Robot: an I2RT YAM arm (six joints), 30 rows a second.
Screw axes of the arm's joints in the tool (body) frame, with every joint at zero. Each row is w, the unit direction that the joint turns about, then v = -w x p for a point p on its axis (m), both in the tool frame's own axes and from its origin. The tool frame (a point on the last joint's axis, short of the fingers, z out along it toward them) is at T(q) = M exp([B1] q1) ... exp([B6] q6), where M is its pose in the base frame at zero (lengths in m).
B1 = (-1, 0, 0, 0, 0.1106, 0)
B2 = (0, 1, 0, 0.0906, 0, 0.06)
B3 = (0, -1, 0, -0.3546, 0, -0.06)
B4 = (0, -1, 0, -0.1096, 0, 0)
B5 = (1, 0, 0, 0, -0.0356, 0)
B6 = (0, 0, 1, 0, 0, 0)
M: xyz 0.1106 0 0.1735 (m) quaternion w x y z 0.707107 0 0.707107 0
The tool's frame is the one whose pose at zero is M.
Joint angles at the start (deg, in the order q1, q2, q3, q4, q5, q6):
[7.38, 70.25, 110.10, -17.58, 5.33, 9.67]
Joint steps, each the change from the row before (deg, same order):
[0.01, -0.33, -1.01, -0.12, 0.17, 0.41]
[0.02, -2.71, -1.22, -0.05, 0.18, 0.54]
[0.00, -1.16, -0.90, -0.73, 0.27, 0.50]
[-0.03, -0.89, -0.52, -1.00, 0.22, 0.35]
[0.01, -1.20, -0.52, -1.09, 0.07, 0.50]
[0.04, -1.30, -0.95, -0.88, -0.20, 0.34]
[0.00, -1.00, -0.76, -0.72, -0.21, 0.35]
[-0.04, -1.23, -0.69, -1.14, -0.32, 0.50]
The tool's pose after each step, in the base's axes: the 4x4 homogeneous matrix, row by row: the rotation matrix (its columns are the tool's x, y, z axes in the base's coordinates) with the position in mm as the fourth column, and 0 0 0 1 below. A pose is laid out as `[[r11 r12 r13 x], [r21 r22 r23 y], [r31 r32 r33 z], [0 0 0 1]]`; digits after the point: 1 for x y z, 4 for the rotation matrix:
[[0.3504 -0.1025 0.9310 182.2], [0.2211 0.9749 0.0241 20.2], [-0.9101 0.1974 0.3643 602.8], [0 0 0 1]]
[[0.3724 -0.1084 0.9217 164.4], [0.2334 0.9722 0.0201 17.8], [-0.8982 0.2076 0.3874 604.6], [0 0 0 1]]
[[0.3650 -0.1056 0.9250 158.9], [0.2409 0.9704 0.0158 16.9], [-0.8993 0.2171 0.3797 602.3], [0 0 0 1]]
[[0.3554 -0.1014 0.9292 154.4], [0.2454 0.9694 0.0120 16.1], [-0.9019 0.2238 0.3694 600.5], [0 0 0 1]]
[[0.3483 -0.1020 0.9318 147.3], [0.2531 0.9674 0.0113 15.2], [-0.9026 0.2319 0.3627 599.1], [0 0 0 1]]
[[0.3385 -0.1057 0.9350 141.0], [0.2580 0.9660 0.0158 14.6], [-0.9049 0.2358 0.3543 596.3], [0 0 0 1]]
[[0.3296 -0.1091 0.9378 136.4], [0.2629 0.9646 0.0199 14.1], [-0.9068 0.2400 0.3466 593.9], [0 0 0 1]]
[[0.3182 -0.1139 0.9412 129.9], [0.2698 0.9626 0.0252 13.4], [-0.9088 0.2459 0.3370 591.4], [0 0 0 1]]

